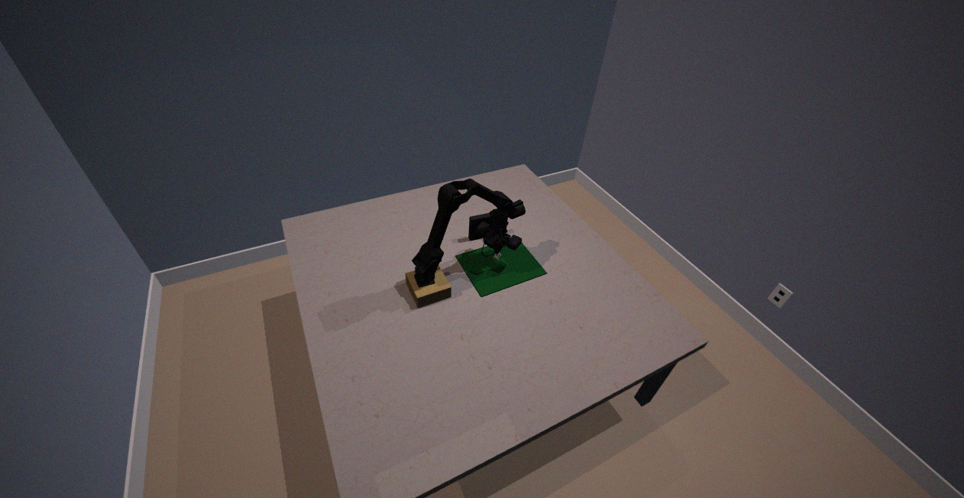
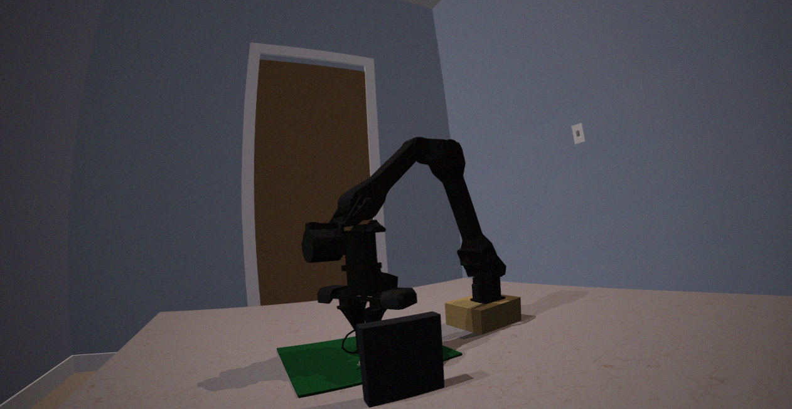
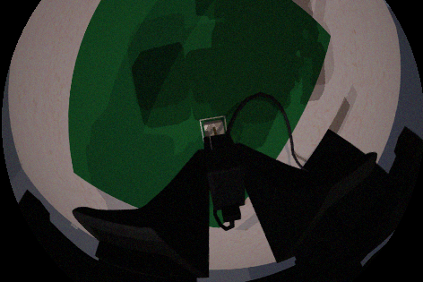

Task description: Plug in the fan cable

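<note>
The black fan plug lies 10 mm ahead of my gripper tip, 10 mm to the left of it and 10 mm above it. Round my gripper tip: green board: 40 mm to the right, 60 mm below; then black fan: 140 mm to the left, 10 mm above; then pale four-pin header: 10 mm ahead, 10 mm to the left, 40 mm below.
</note>
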